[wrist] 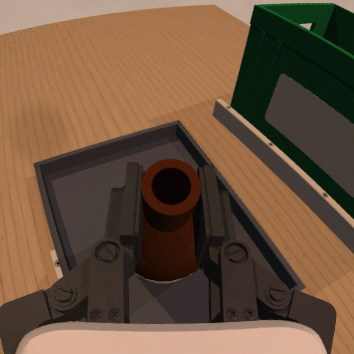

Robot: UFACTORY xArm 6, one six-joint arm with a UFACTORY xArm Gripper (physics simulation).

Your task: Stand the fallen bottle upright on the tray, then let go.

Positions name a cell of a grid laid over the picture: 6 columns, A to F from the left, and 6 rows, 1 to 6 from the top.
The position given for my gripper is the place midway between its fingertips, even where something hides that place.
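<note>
You'd see my gripper (C4) here, and there's a brown bottle (C4) as well.
</note>
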